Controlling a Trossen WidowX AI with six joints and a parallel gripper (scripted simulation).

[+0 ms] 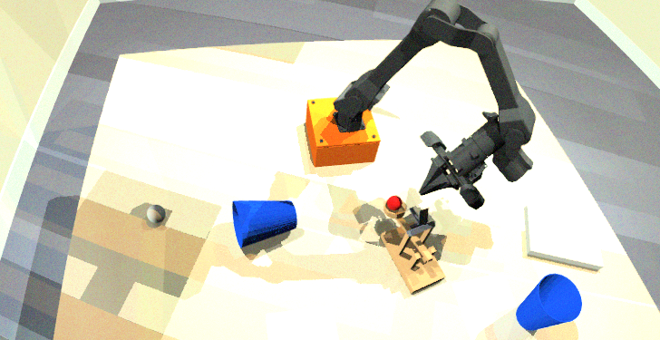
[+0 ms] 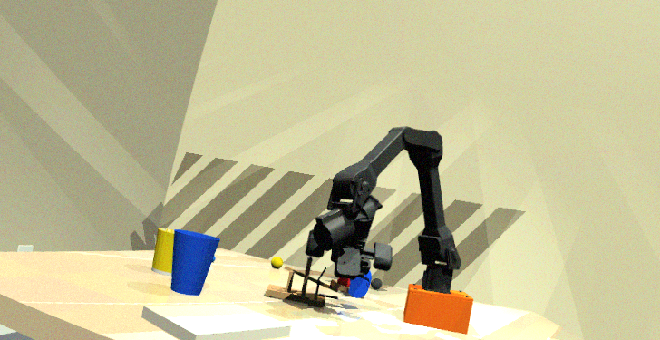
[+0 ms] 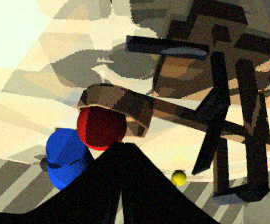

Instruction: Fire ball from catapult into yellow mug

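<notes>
My gripper tip is 5 cm to the left of the red ball, 3 cm above it and 1 cm past it. Round my gripper tip: flat white slab: 36 cm to the left, 16 cm ahead, 8 cm below; then yellow mug: 41 cm ahead, 6 cm below, 2 cm to the left; then wooden catapult: 6 cm ahead, 4 cm below, 3 cm to the right.
</notes>
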